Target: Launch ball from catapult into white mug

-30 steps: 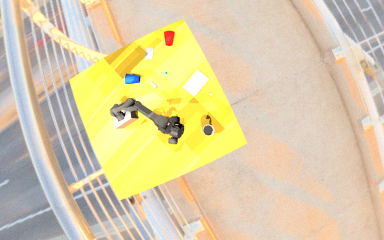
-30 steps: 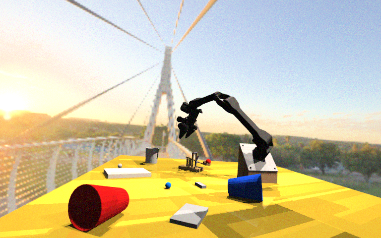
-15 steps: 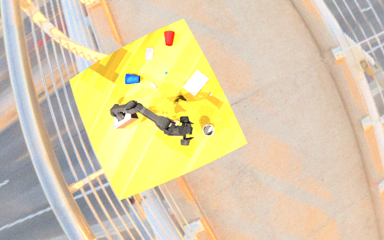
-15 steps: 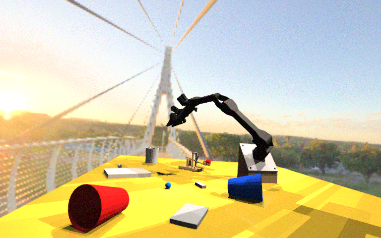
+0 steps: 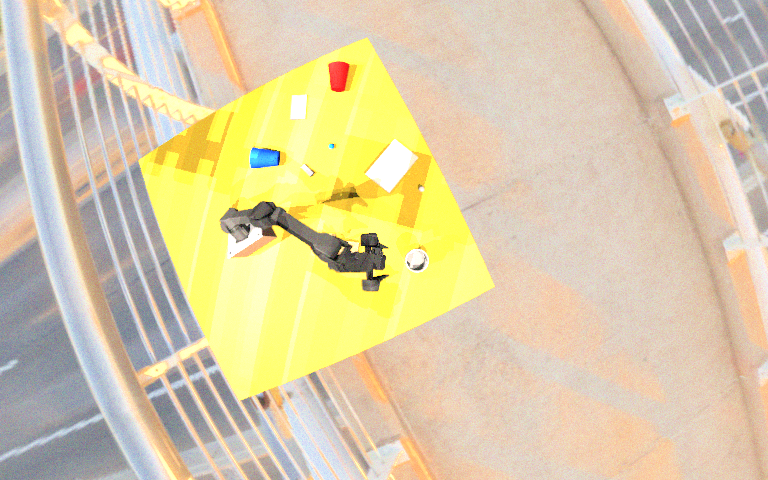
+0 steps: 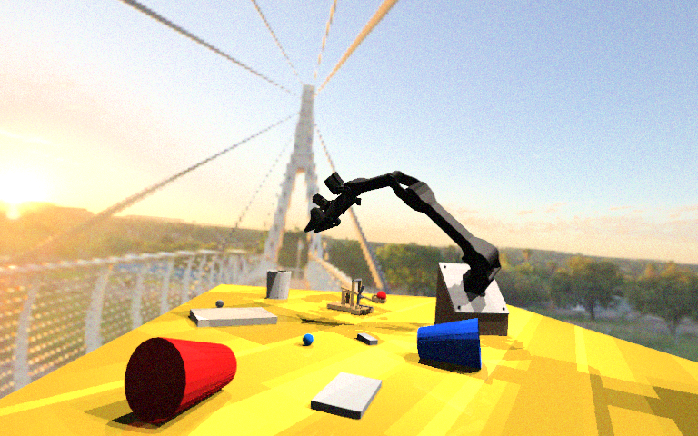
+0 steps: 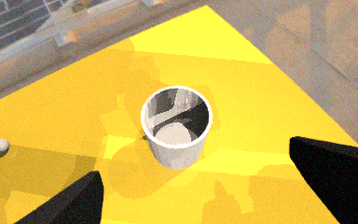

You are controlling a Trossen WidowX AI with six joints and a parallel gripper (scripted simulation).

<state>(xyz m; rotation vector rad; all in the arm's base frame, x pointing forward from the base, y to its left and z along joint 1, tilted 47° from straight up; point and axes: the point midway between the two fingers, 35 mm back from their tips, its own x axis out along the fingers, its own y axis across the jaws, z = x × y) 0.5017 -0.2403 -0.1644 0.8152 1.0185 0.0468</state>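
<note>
Now: gripper tip 260 mm past the red ball, 150 mm to the right of it and 200 mm above it. The rest, counted from my gripper tip: white mug (110 mm ahead, 50 mm to the right, 230 mm below); wooden catapult (200 mm behind, 140 mm to the left, 200 mm below); small white ball (240 mm ahead, 220 mm to the left, 240 mm below).
</note>
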